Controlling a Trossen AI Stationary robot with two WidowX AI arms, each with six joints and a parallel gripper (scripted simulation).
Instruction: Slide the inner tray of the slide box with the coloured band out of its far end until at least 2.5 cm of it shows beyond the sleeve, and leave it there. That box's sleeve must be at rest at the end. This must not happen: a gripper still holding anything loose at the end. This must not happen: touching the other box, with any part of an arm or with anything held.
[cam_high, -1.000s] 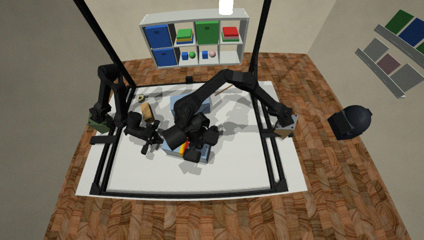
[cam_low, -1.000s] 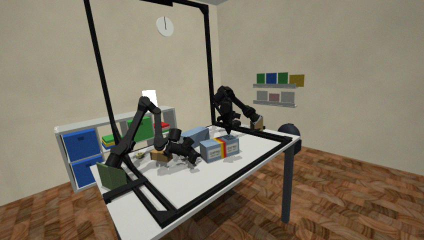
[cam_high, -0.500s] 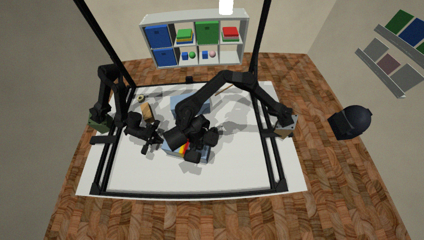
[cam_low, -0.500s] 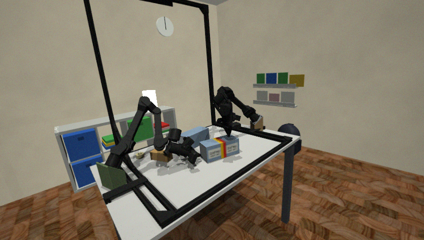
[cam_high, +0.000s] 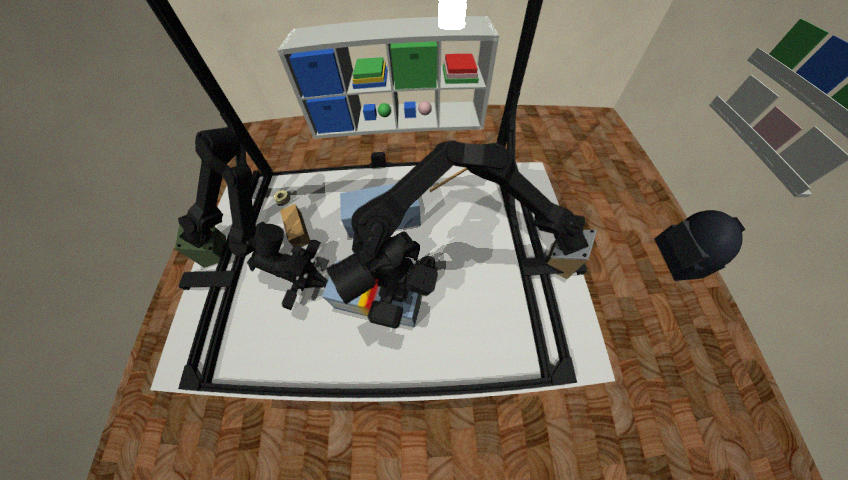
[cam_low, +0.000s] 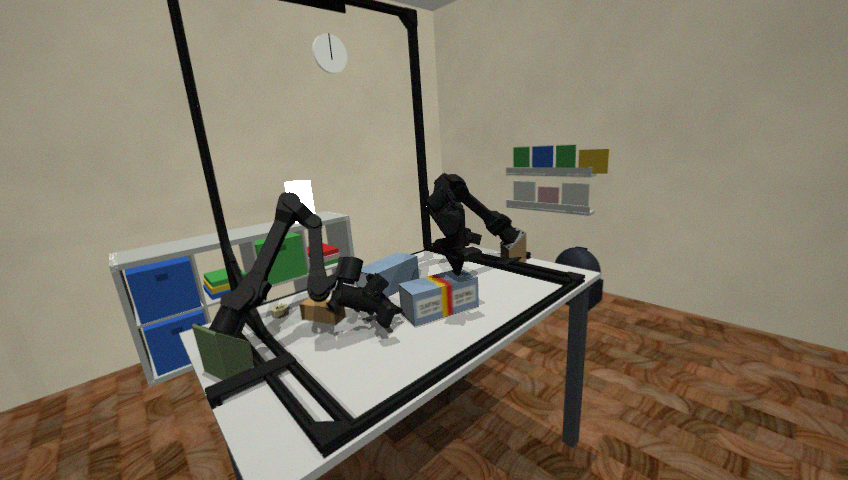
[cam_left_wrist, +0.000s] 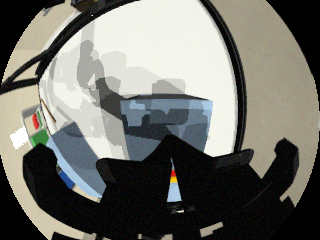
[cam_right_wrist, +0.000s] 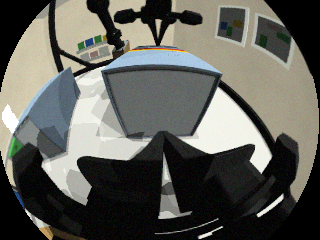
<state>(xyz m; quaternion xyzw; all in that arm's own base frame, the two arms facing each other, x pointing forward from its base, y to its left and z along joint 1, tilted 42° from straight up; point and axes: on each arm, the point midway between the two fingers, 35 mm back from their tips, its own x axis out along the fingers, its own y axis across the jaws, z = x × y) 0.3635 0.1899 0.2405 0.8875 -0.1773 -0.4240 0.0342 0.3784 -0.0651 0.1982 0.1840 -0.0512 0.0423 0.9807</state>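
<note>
My right hand is 3 cm short of the slide box, 15 cm to the right of it and 1 cm above it. Round my right hand: thin stick: 41 cm behind, 35 cm to the left, 5 cm below; then brown block: 19 cm behind, 14 cm to the right, 2 cm below.
My left hand is 9 cm above the slide box, 7 cm to the left of it and 1 cm past it. The rest, counted from my left hand: thin stick 45 cm behind, 13 cm to the left, 13 cm below; then brown block 36 cm to the right, 23 cm behind, 11 cm below.
</note>
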